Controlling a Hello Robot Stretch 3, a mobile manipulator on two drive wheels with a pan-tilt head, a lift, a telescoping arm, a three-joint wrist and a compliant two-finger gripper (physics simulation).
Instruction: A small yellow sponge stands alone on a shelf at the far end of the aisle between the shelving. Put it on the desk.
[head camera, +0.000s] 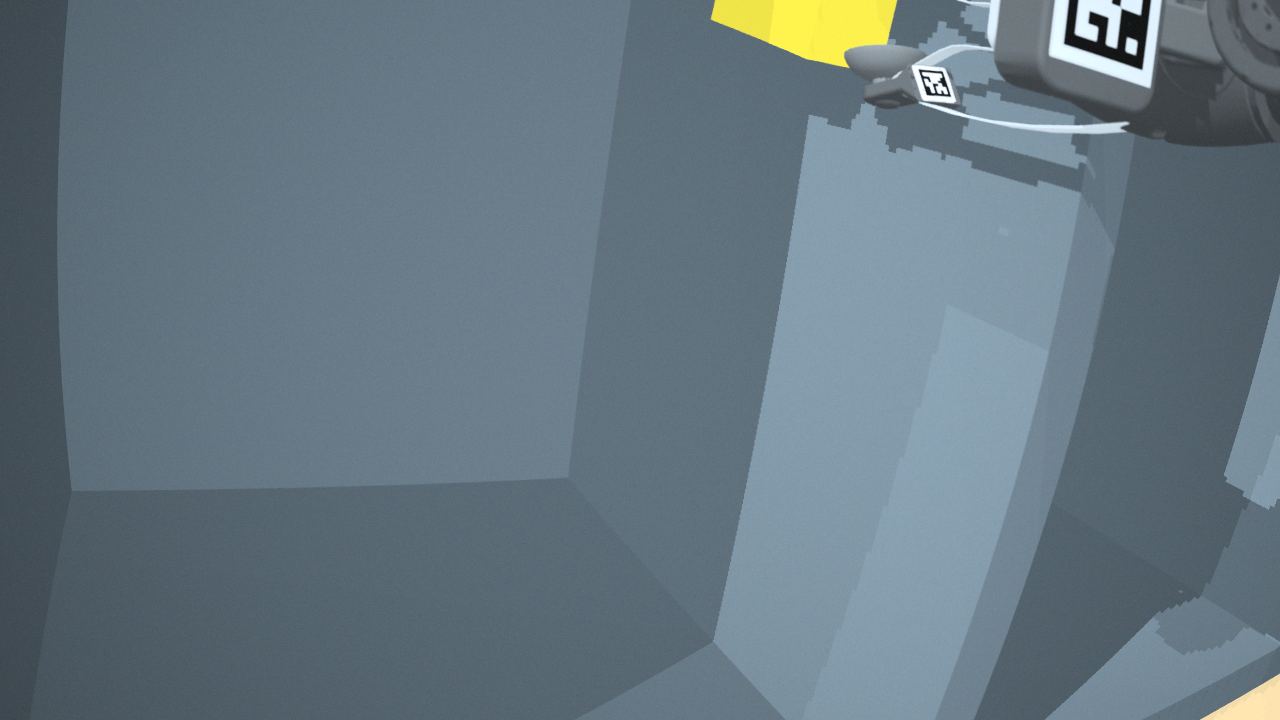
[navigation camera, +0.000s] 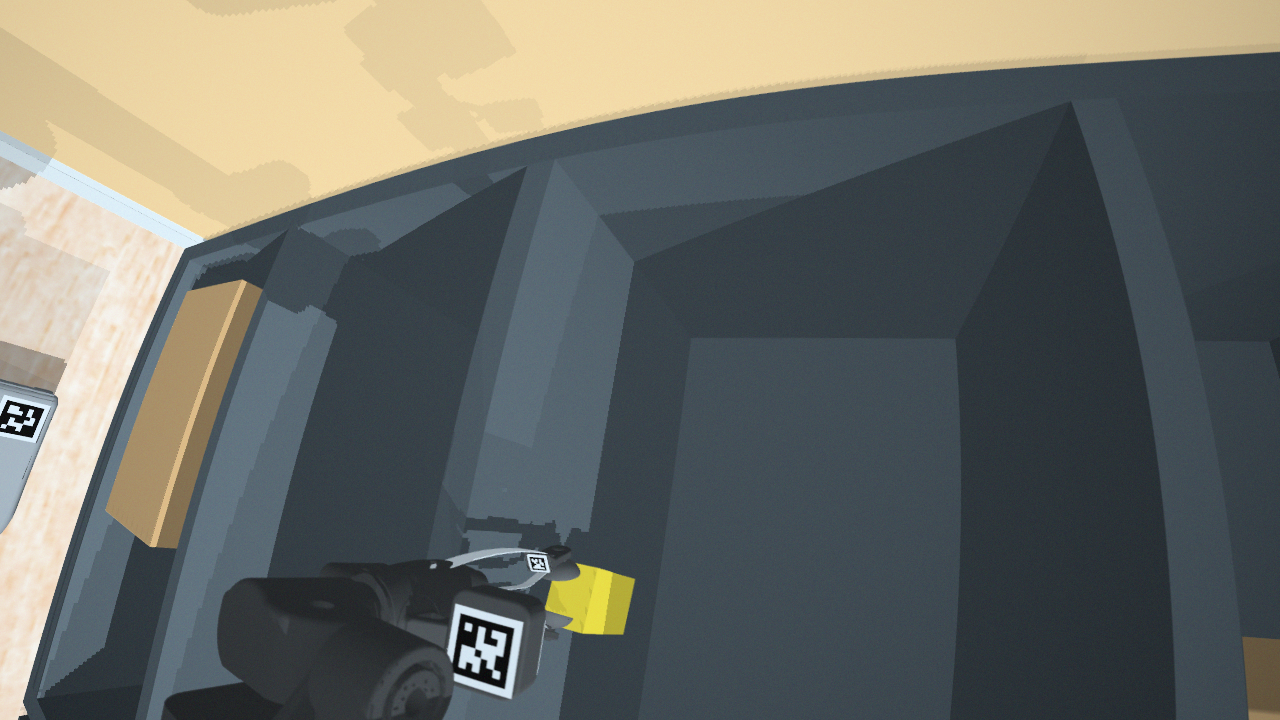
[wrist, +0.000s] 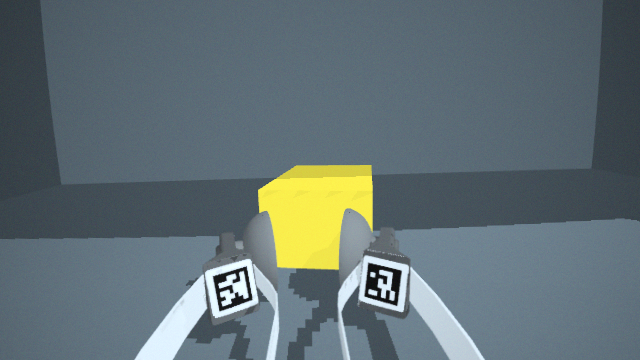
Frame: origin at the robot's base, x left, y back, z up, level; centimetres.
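Where they show: gripper, fingertip midpoint: (head camera: 866, 17) (navigation camera: 565, 590) (wrist: 308, 238).
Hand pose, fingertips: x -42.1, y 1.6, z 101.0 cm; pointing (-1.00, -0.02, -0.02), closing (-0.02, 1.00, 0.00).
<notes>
Each offset is from my fingertips to the top centre of the thing. "pt": to the spot under its first point. Level surfaces: height alone.
The small yellow sponge @[dx -5.3, dy +1.2, dz +2.5 cm] (head camera: 805, 22) (navigation camera: 608, 601) (wrist: 315, 220) stands on a grey-blue shelf board @[dz -2.0 cm] (head camera: 832, 358) (navigation camera: 554, 358) (wrist: 500, 290). In the head camera view it is cut off by the top edge. My gripper (navigation camera: 561, 592) (wrist: 308, 238) is open, with its two fingertips at the near face of the sponge. In the wrist view the fingertips overlap the lower left and lower right of that face, and the sponge is wider than the gap between them. Whether they touch it I cannot tell. The desk does not show in these views.
Upright panels and back walls of the shelving (head camera: 313, 223) (navigation camera: 823, 492) (wrist: 320, 90) enclose the compartment. In the navigation camera view a brown box @[dx -3.0, dy -10.5, dz -66.4 cm] (navigation camera: 170, 402) lies in a left compartment and part of another brown box @[pt dx +0.8, dy -1.2, dz +53.8 cm] (navigation camera: 1263, 671) shows at the right edge. A tan surface (navigation camera: 805, 44) runs along the top.
</notes>
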